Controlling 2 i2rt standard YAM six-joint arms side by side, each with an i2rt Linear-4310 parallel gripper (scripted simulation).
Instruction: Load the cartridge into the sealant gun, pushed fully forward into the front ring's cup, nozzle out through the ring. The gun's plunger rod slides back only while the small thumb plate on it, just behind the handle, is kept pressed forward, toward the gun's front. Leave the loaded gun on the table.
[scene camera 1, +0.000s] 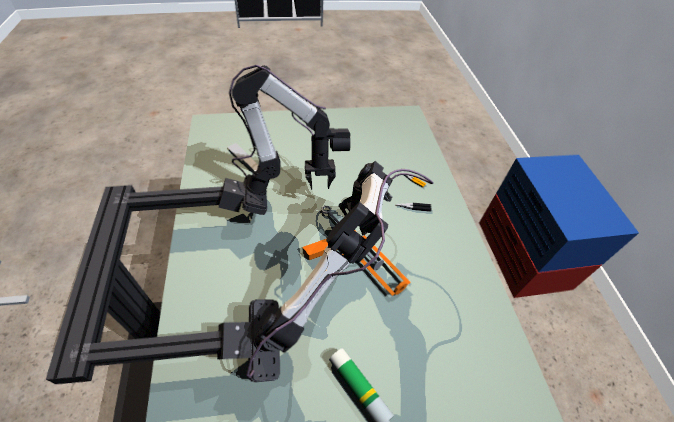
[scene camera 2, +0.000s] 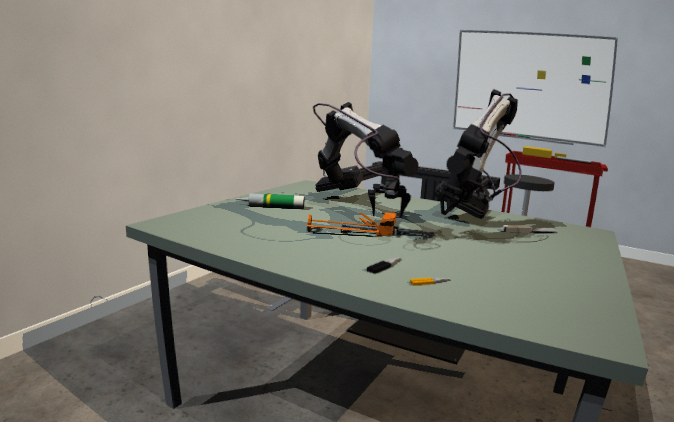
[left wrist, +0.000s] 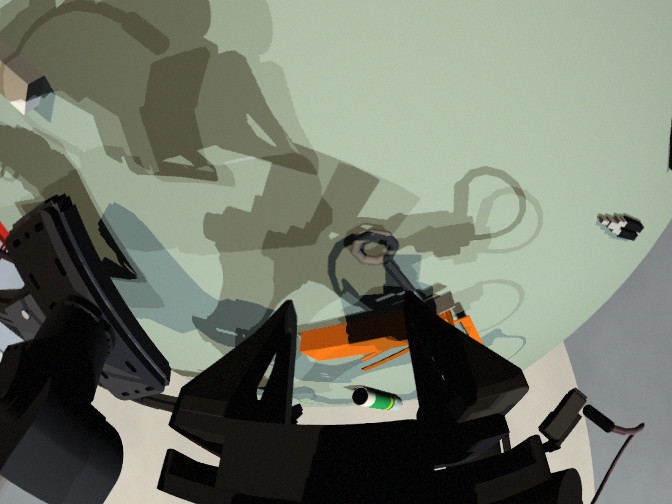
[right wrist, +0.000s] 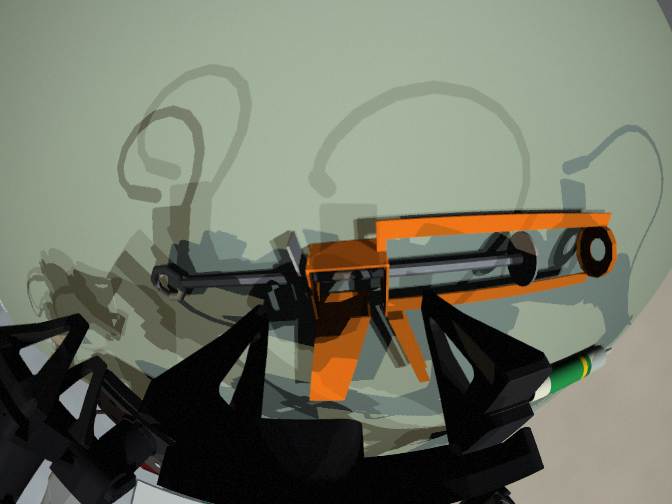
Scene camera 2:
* my left gripper: 446, 212
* cartridge: 263, 200
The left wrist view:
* my left gripper: 349, 304
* my right gripper: 454, 351
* cartridge: 361, 396
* plunger rod: 385, 259
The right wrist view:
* my left gripper: 93, 342
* my right gripper: 343, 307
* cartridge: 565, 373
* plunger rod: 523, 264
